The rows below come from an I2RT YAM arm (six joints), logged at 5 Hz.
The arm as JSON. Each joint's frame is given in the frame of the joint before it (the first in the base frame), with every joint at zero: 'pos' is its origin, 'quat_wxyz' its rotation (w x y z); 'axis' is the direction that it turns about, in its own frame. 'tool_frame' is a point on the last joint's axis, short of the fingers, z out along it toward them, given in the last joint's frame.
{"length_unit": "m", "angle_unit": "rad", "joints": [
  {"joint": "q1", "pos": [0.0, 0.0, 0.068], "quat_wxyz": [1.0, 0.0, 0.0, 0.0], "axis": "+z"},
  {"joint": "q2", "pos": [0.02, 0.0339, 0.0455], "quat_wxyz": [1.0, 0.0, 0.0, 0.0], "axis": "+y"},
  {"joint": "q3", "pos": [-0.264, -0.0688, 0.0], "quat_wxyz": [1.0, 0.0, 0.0, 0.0], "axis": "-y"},
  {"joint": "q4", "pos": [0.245, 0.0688, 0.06], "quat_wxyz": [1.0, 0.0, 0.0, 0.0], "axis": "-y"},
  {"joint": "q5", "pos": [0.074, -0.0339, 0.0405], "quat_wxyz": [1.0, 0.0, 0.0, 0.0], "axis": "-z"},
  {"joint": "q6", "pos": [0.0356, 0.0, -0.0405], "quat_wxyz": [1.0, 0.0, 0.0, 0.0], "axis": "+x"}
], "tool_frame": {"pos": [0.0, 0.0, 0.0], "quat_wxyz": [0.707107, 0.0, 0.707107, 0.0]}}
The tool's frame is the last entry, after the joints.
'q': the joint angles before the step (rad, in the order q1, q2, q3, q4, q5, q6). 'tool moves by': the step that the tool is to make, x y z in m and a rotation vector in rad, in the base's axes. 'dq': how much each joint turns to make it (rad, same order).
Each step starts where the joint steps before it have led.
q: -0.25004, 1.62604, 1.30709, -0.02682, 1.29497, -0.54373
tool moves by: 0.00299, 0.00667, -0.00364, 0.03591, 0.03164, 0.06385
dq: 0.01817, 0.00359, 0.01274, -0.07565, -0.05255, 0.02849
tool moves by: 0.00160, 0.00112, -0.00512, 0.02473, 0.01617, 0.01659
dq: 0.00331, 0.01020, 0.00948, -0.05691, -0.02072, 0.03842
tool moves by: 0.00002, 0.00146, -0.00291, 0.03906, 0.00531, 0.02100
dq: 0.00271, 0.00589, 0.01949, -0.08846, -0.03391, 0.06520
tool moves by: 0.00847, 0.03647, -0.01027, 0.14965, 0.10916, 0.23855
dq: 0.09368, 0.01025, 0.03329, -0.19166, -0.19234, 0.03852
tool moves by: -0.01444, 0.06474, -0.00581, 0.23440, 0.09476, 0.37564
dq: 0.15961, -0.07549, -0.04604, -0.14995, -0.31447, 0.01744
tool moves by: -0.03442, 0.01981, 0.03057, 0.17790, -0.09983, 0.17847
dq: 0.04630, -0.16061, -0.04205, -0.02750, -0.21556, 0.03299
